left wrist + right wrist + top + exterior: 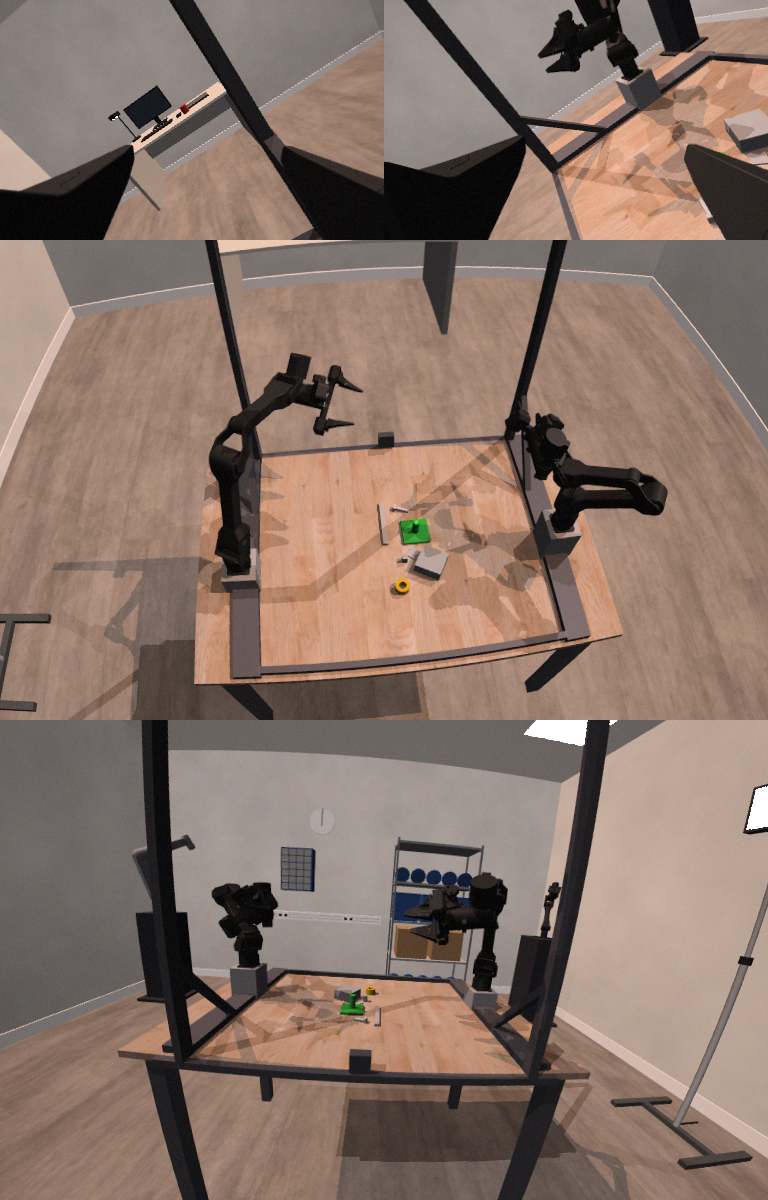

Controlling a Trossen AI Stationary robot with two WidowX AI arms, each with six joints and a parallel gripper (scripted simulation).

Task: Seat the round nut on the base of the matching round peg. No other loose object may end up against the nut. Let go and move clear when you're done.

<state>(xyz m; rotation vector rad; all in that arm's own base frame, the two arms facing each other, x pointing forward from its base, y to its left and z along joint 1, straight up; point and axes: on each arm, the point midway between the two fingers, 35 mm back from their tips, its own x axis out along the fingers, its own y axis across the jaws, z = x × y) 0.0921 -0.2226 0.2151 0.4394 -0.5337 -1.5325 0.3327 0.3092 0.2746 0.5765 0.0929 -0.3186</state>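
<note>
My left hand is 40 mm short of the grey bolt, 360 mm to the left of it and 330 mm above it. Also, from my left hand: grey bar 90 mm ahead, 410 mm to the right, 330 mm below; then grey block 240 mm ahead, 300 mm to the right, 310 mm below.
</note>
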